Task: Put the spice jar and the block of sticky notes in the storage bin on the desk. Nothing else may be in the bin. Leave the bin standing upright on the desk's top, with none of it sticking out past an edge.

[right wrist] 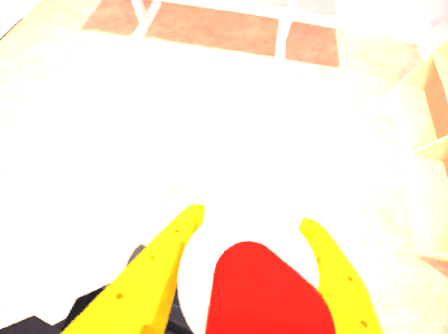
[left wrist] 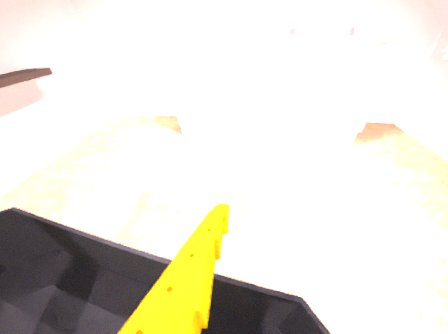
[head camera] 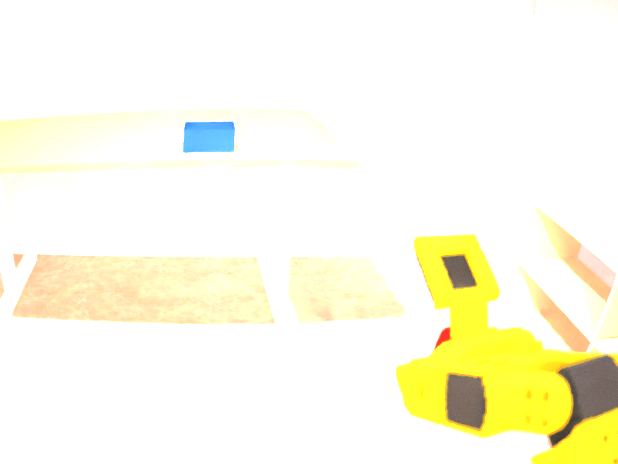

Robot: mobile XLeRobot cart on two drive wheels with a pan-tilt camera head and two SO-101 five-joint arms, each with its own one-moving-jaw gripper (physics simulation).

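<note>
The blue storage bin stands upright on the pale yellow desk across the room in the head view, inside the desk's edges. My right gripper is shut on the spice jar, a round white jar with a red top. The jar lies between the two jaws in the right wrist view; in the head view a bit of its red top shows beside the yellow wrist. My left gripper shows one notched jaw and is fully open, over a dark tray. The sticky notes do not show in any view, and the bin's inside is hidden.
A pale open shelf unit stands at the right of the head and right wrist views. The dark tray fills the bottom of the left wrist view. White desk legs stand on the floor. Bright glare washes out much detail.
</note>
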